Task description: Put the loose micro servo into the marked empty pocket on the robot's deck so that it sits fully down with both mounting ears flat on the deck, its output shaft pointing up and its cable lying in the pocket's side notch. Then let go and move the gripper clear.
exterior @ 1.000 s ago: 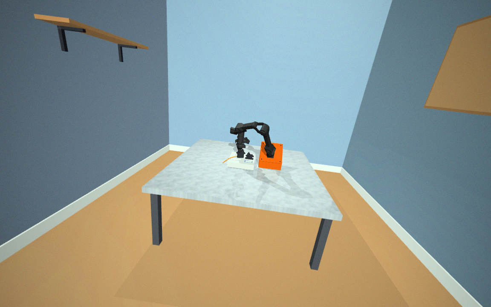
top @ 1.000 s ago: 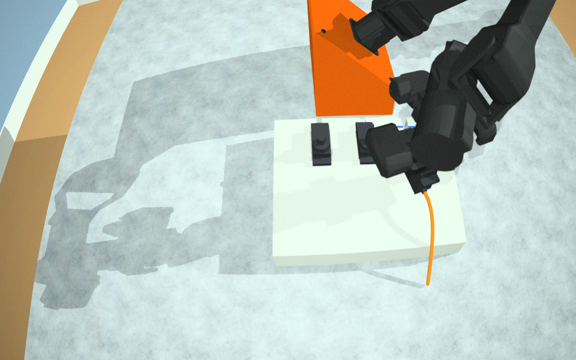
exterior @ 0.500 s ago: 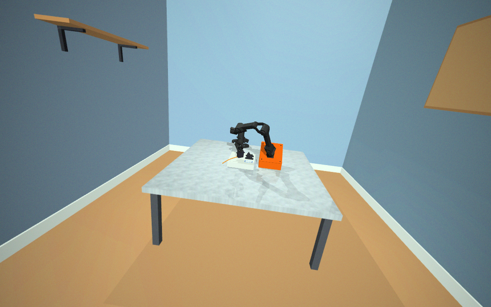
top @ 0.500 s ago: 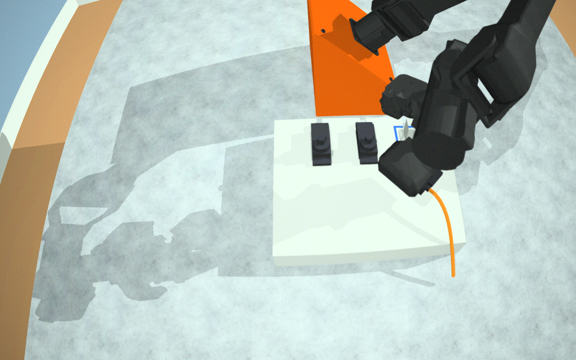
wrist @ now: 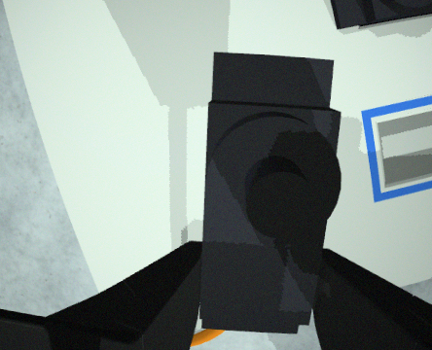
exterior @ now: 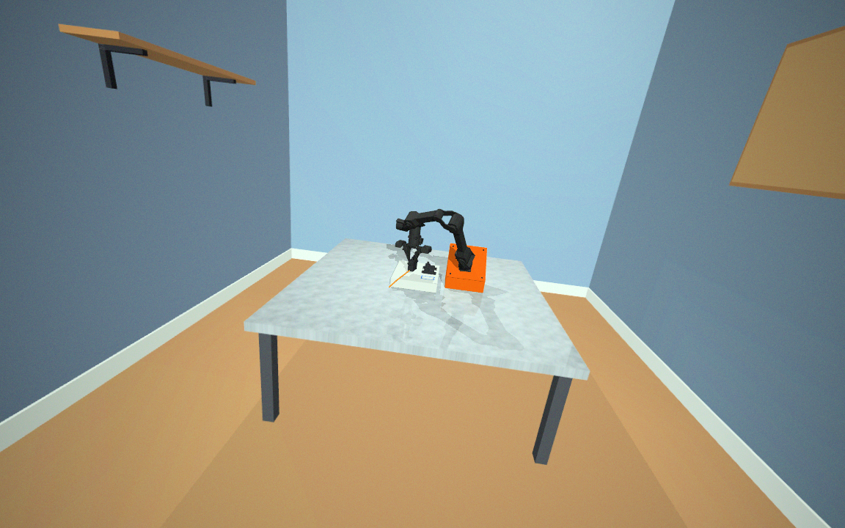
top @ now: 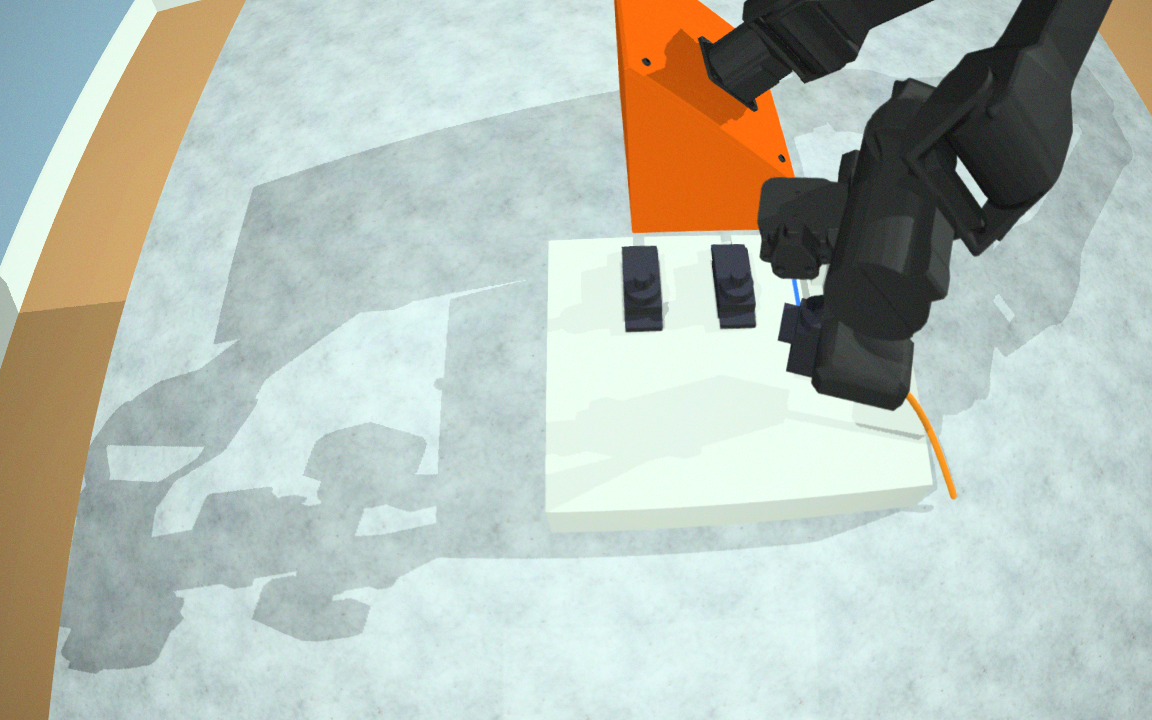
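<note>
The white deck is 100 mm below my gripper tip, 70 mm to the right of it and 10 mm ahead of it.
</note>
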